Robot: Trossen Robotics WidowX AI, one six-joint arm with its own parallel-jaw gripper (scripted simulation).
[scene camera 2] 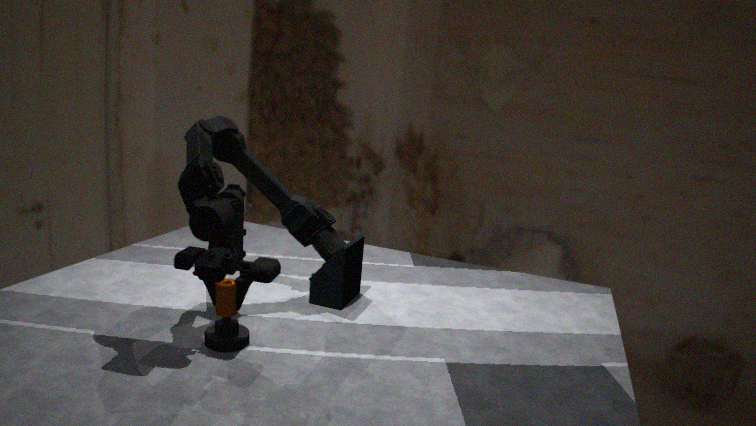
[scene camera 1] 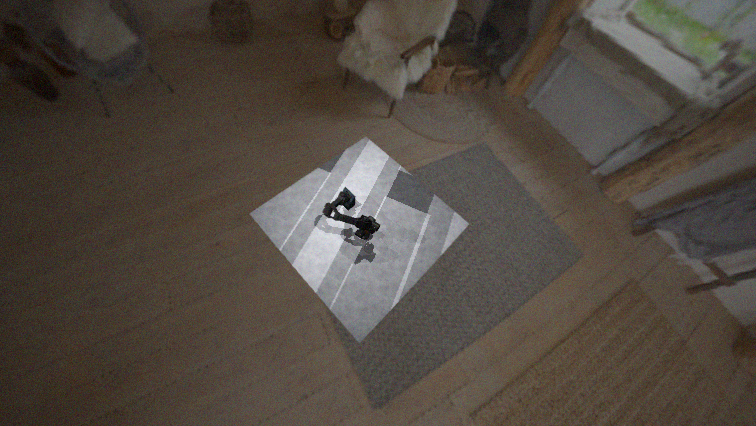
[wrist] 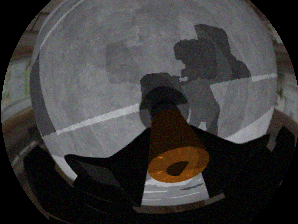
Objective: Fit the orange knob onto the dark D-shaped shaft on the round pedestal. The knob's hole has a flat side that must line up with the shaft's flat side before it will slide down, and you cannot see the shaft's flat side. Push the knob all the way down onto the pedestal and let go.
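I can see my gripper (scene camera 2: pixel 227 307), and the wrist view gives me my gripper too (wrist: pixel 169 130). There is a dark pedestal (scene camera 2: pixel 226 335) as well, and I find the dark pedestal again in the wrist view (wrist: pixel 160 99).
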